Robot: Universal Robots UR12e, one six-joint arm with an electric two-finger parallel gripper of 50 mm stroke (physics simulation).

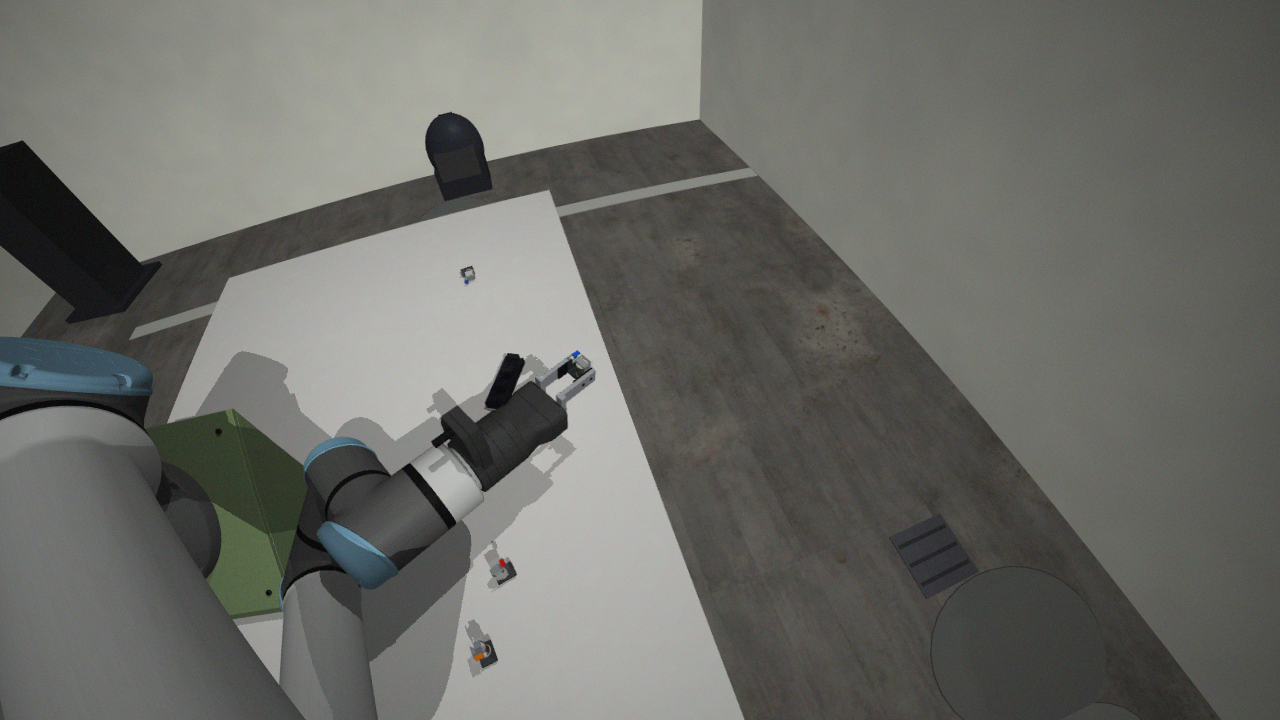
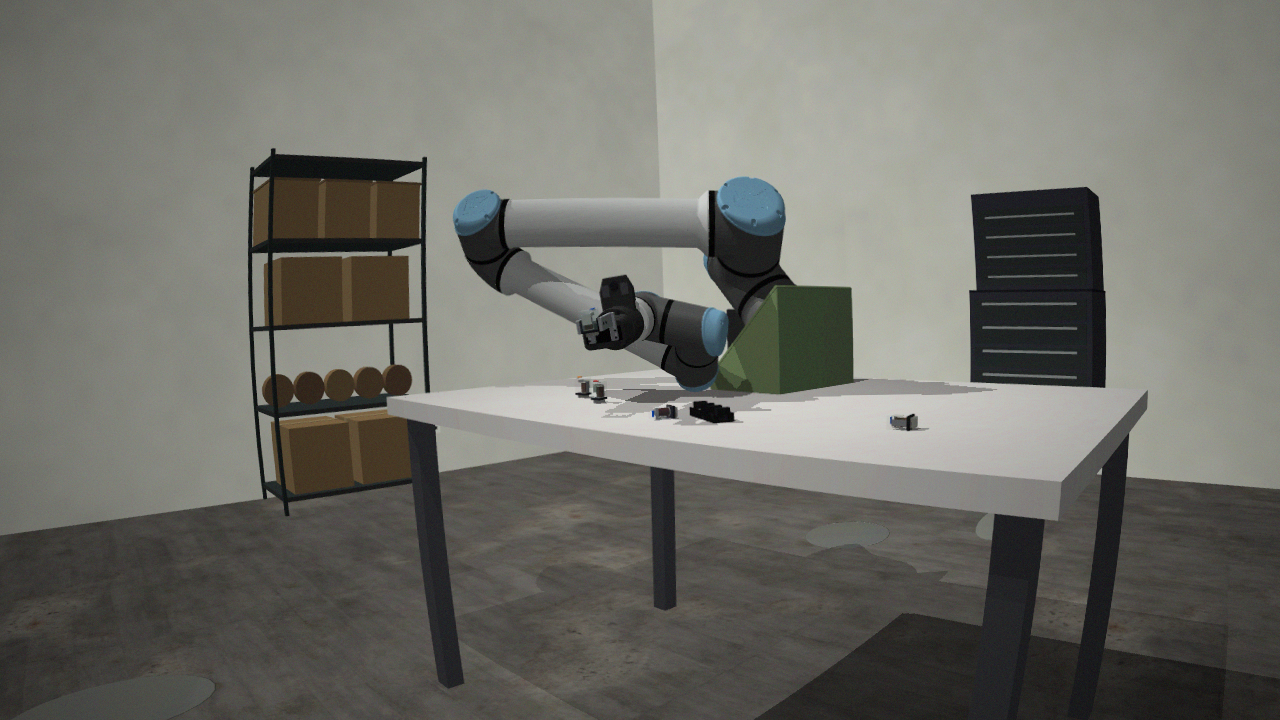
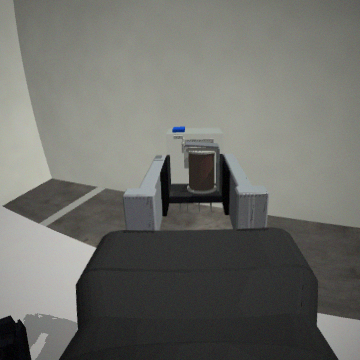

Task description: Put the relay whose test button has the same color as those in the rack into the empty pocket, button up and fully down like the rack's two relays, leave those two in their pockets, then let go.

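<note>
My gripper is shut on a relay with a blue test button, held upright, button up and pins down, high above the table. The black rack lies on the table behind and below the gripper; no relays can be made out in its pockets. One blue-button relay lies on its side beside the rack. Another blue-button relay lies farther off. A red-button relay and an orange-button relay stand upright.
The white table carries the arm's green mount. A shelf unit with boxes stands at the left wall. Dark cabinets stand behind the table at the right.
</note>
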